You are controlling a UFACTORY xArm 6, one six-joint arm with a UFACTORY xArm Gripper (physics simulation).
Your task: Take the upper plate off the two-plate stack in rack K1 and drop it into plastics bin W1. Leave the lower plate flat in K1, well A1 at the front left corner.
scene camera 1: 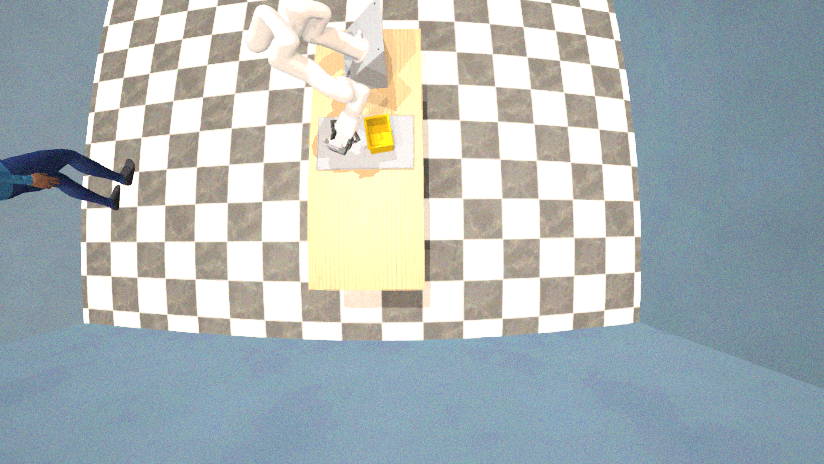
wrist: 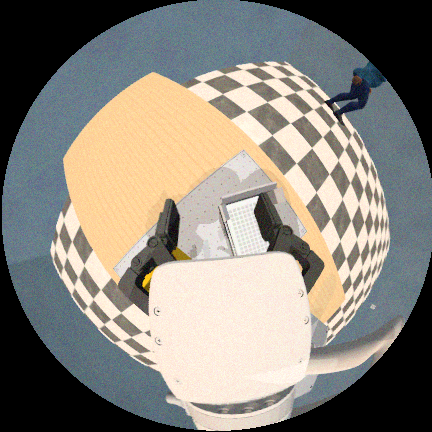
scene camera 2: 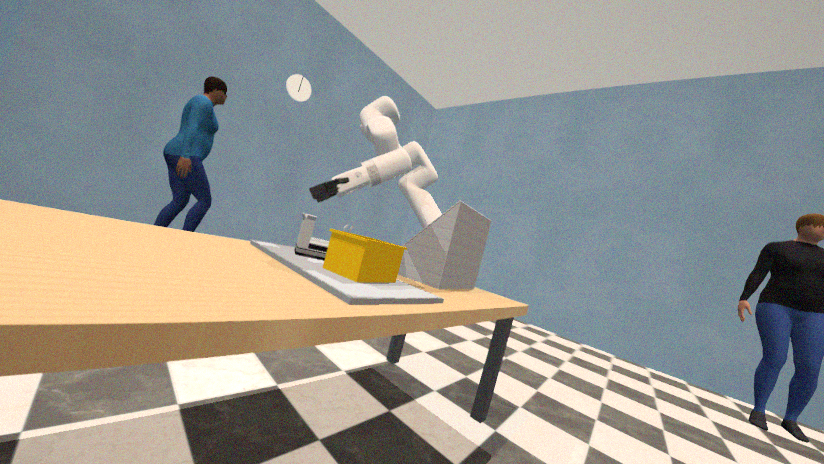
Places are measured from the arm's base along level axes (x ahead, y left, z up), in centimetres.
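Pixels of known places: gripper, fingertip midpoint: [scene camera 1: 339, 144] [wrist: 216, 204] [scene camera 2: 313, 196]; arm's base at its link origin: [scene camera 1: 361, 51] [scene camera 2: 438, 232].
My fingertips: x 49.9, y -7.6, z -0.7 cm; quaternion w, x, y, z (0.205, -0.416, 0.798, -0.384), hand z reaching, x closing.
Observation:
For each thing: its top centre in the pictures, then the offset to it from my fingertips. Level surfaces: height alone.
- Rack K1 at its top centre: [wrist: 265, 238] [scene camera 2: 329, 219] [scene camera 1: 337, 131] dx -8.7, dy -3.1, dz -5.3 cm
- white gridded plate at its top centre: [wrist: 251, 229] [scene camera 2: 322, 240] [scene camera 1: 339, 137] dx -8.1, dy -3.3, dz -12.1 cm
- yellow bin W1 at its top centre: [wrist: 178, 304] [scene camera 2: 370, 238] [scene camera 1: 378, 131] dx -9.9, dy +17.2, dz -7.3 cm
- grey board at its top centre: [wrist: 205, 257] [scene camera 2: 338, 266] [scene camera 1: 364, 141] dx -7.9, dy +9.1, dz -17.2 cm
- wooden table at its surface level: dz -18.6 cm
My gripper [scene camera 2: 320, 192] [wrist: 216, 204] is open and empty, tilted, and above the rack in scene camera 2. Rack K1 [scene camera 2: 306, 231] [wrist: 250, 192] has a tall grey end wall and stands on the perforated board. In the wrist view a white gridded plate [wrist: 244, 225] sits in it, partly hidden by the right finger and the gripper housing. Whether a second plate lies under it cannot be told. The yellow bin W1 [scene camera 1: 378, 133] [scene camera 2: 363, 258] [wrist: 181, 254] stands beside the rack; in the wrist view the gripper covers most of it. In scene camera 1 the arm hides much of the rack.
The grey board [scene camera 1: 404, 156] [scene camera 2: 403, 294] [wrist: 200, 196] lies on the wooden table [scene camera 1: 366, 230] [scene camera 2: 144, 276] [wrist: 125, 140]. A grey wedge-shaped block [scene camera 1: 371, 73] [scene camera 2: 468, 253] stands near the arm's base. A person in blue [scene camera 1: 60, 167] [scene camera 2: 196, 135] [wrist: 359, 92] is beyond the table.

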